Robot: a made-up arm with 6 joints. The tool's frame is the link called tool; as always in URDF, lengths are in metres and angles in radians.
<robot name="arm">
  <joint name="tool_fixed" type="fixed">
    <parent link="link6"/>
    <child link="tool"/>
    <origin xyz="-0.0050 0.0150 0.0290" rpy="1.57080 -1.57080 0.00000"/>
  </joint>
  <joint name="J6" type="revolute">
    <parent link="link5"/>
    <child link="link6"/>
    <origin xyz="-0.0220 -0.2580 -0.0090" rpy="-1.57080 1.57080 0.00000"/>
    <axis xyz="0 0 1"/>
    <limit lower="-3.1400" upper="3.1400" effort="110" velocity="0.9"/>
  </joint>
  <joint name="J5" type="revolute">
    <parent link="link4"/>
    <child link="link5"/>
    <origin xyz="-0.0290 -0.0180 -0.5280" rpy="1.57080 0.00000 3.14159"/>
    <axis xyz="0 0 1"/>
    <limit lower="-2.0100" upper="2.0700" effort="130" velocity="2.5"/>
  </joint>
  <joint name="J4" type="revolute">
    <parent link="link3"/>
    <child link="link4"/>
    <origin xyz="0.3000 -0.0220 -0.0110" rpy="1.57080 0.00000 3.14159"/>
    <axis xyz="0 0 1"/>
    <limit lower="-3.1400" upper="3.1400" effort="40" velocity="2.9"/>
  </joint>
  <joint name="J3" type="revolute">
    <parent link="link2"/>
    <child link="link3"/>
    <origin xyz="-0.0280 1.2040 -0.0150" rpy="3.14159 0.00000 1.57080"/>
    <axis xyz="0 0 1"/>
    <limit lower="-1.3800" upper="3.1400" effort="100" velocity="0.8"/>
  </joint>
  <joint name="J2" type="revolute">
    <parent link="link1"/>
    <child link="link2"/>
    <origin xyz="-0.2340 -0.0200 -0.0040" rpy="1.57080 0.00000 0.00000"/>
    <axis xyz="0 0 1"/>
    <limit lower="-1.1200" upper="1.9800" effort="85" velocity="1.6"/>
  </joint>
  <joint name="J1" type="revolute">
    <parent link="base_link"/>
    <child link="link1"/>
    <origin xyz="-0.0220 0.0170 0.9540" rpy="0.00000 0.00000 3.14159"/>
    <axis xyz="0 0 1"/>
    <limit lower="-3.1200" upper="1.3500" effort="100" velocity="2"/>
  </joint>
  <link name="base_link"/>
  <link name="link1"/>
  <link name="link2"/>
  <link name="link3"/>
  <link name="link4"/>
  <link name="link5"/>
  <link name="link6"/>
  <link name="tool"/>
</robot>
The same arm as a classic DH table. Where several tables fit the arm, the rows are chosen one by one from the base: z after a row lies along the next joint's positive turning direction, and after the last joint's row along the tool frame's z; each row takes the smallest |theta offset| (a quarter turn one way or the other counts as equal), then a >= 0, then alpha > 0; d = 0 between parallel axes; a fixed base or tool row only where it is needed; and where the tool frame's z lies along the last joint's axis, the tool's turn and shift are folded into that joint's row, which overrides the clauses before.
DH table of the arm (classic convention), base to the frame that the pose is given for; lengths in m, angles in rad. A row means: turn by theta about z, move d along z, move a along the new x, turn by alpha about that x. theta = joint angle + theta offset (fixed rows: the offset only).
base (fixed): d 0, theta offset -0.6579, a -0.0278, alpha 0
J1: d 0.95, theta offset 0.6579, a 0.234, alpha -1.5708
J2: d 0, theta offset -1.5475, a 1.2043, alpha 3.1416
J3: d -0.016, theta offset 0.0233, a 0.3, alpha -1.5708
J4: d -0.55, theta offset 0, a 0.029, alpha 1.5708
J5: d -0.027, theta offset 0, a -0.022, alpha -1.5708
J6: d -0.229, theta offset -1.5708, a 0.005, alpha -1.5708
tool (fixed): d -0.015, theta offset -1.5708, a 0, alpha 0
Joint limits (rad, base to tool): -3.12..1.35 -1.12..1.98 -1.38..3.14 -3.14..3.14 -2.01..2.07 -3.14..3.14

